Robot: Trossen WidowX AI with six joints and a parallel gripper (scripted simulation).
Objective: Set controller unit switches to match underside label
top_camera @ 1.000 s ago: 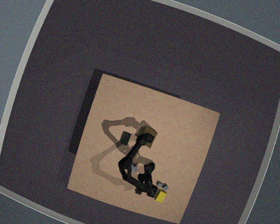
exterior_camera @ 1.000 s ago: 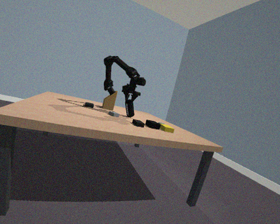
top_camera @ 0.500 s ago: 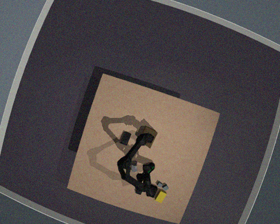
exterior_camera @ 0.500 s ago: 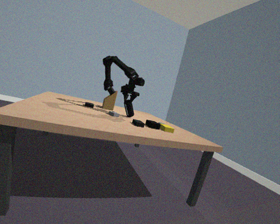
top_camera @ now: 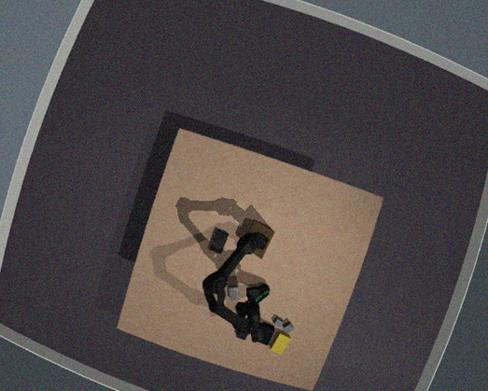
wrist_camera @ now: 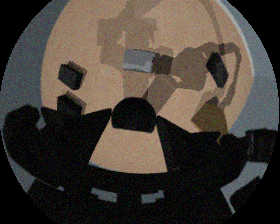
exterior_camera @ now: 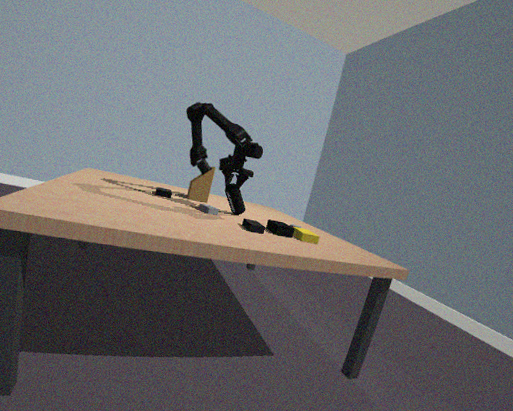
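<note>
Now: the light grey block 10 cm below my gripper tip, 8 cm to the right of it and 6 cm ahead of it. From my gripper tip the other things lie so: dark module (29 cm to the right, 17 cm behind, 10 cm below); then yellow block (30 cm to the left, 22 cm ahead, 10 cm below).
</note>
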